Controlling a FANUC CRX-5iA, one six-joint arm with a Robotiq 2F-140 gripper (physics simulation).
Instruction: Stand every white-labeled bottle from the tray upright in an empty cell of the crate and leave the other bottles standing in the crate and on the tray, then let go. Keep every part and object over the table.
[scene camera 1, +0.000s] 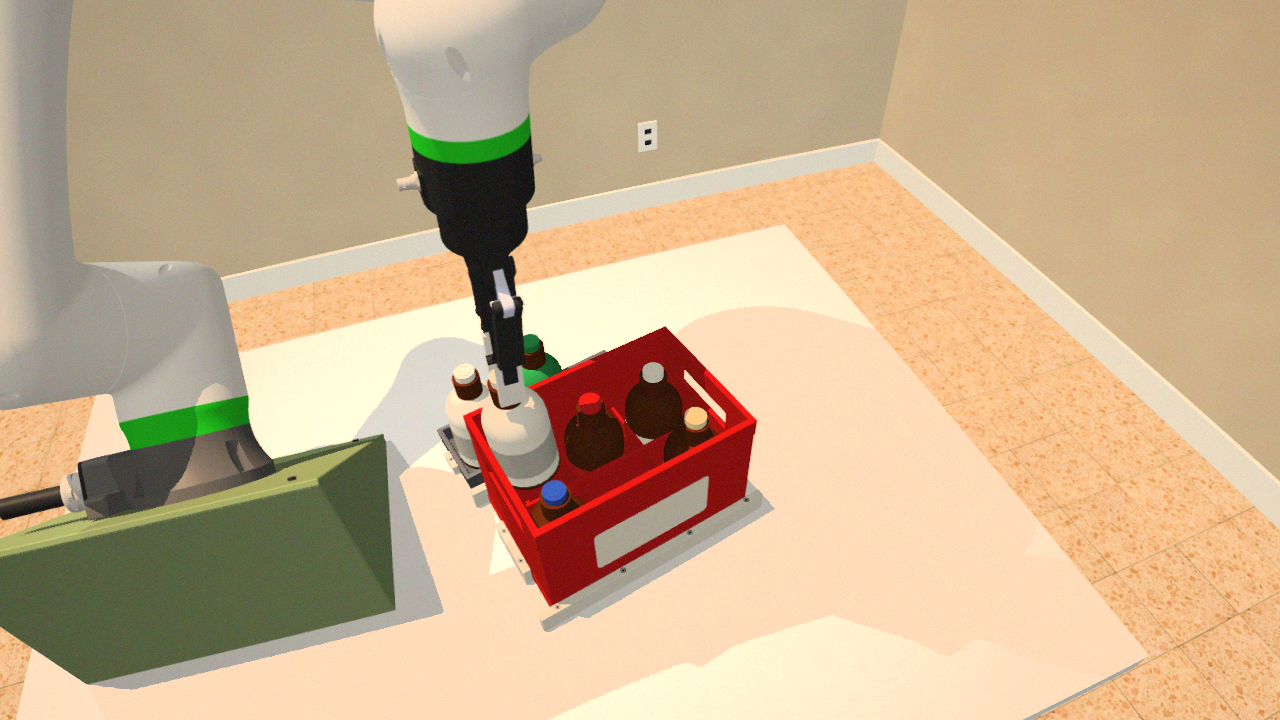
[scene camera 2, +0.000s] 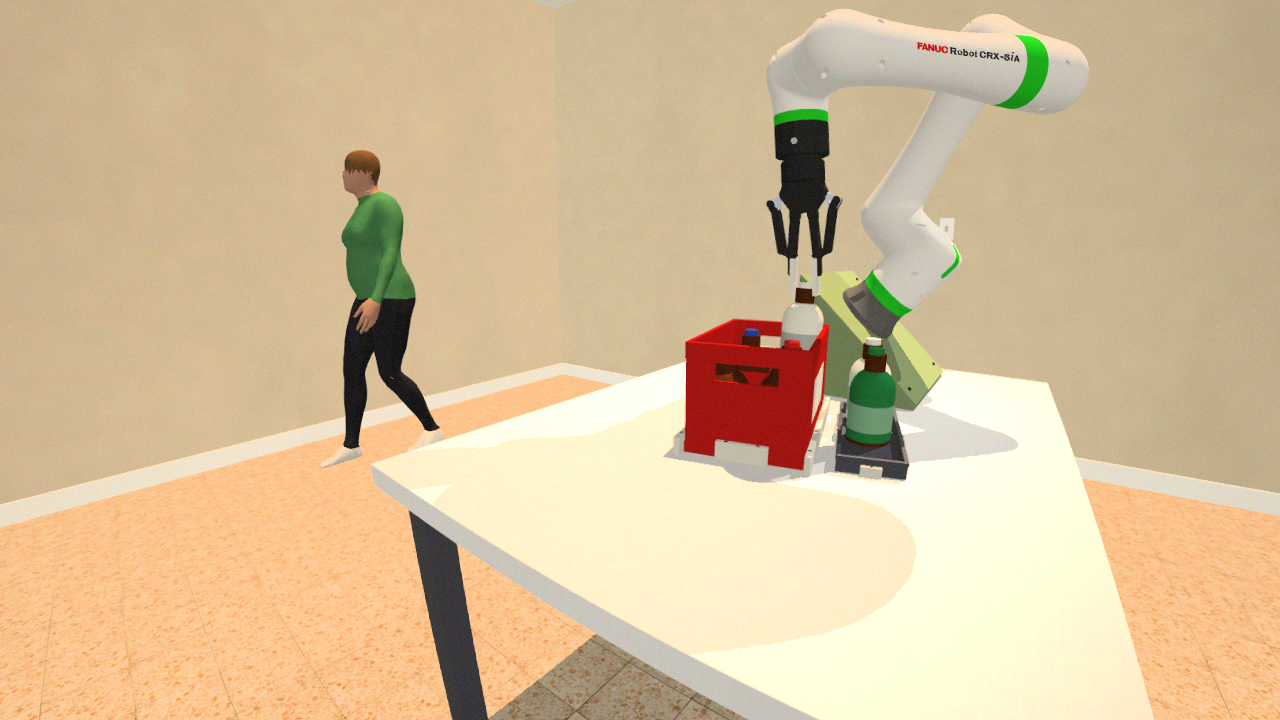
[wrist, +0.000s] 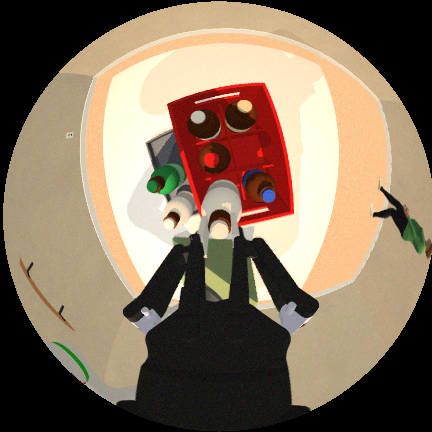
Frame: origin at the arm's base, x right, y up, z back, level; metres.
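Seen in the pictures: gripper, between the fingertips: (scene camera 1: 507, 387) (scene camera 2: 805, 295) (wrist: 219, 221); arm's base, origin of its link: (scene camera 1: 205, 489) (scene camera 2: 865, 314).
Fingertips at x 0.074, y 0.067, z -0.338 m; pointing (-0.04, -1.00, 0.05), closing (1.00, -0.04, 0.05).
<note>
Offsets run from my fingertips to a thing's top centre. "*": to the spot under its first point.
My gripper (scene camera 1: 508, 386) (scene camera 2: 803, 284) (wrist: 219, 221) is shut on the neck of a white-labeled bottle {dy +0.022, dx +0.002, dz +0.000 m} (scene camera 1: 519, 438) (scene camera 2: 801, 324) (wrist: 222, 200). This bottle is about upright, its lower part inside the corner cell of the red crate {dy -0.057, dx -0.021, dz -0.089 m} (scene camera 1: 733, 470) (scene camera 2: 747, 420) (wrist: 284, 170) and its shoulder above the rim. Whether its base touches the cell floor is hidden. A second white bottle {dy -0.073, dx -0.122, dz +0.028 m} (scene camera 1: 461, 411) (scene camera 2: 856, 371) (wrist: 181, 206) and a green bottle {dy -0.073, dx -0.136, dz -0.063 m} (scene camera 1: 541, 369) (scene camera 2: 870, 407) (wrist: 170, 176) stand on the dark tray {* dy -0.218, dx -0.189, dz -0.193 m} (scene camera 2: 895, 469) (wrist: 159, 144).
In the crate stand brown bottles with a red cap {dy -0.070, dx -0.003, dz -0.091 m} (scene camera 1: 588, 403) (wrist: 211, 160), blue cap {dy -0.070, dx +0.096, dz -0.007 m} (scene camera 1: 554, 492) (wrist: 268, 195), grey cap {dy -0.070, dx -0.014, dz -0.179 m} (scene camera 1: 652, 372) (wrist: 198, 117) and cream cap {dy -0.070, dx +0.074, dz -0.189 m} (scene camera 1: 695, 418) (wrist: 244, 106). One middle cell {* dy -0.224, dx +0.089, dz -0.107 m} (wrist: 247, 147) is empty. The green robot base (scene camera 1: 223, 573) stands beside the crate.
</note>
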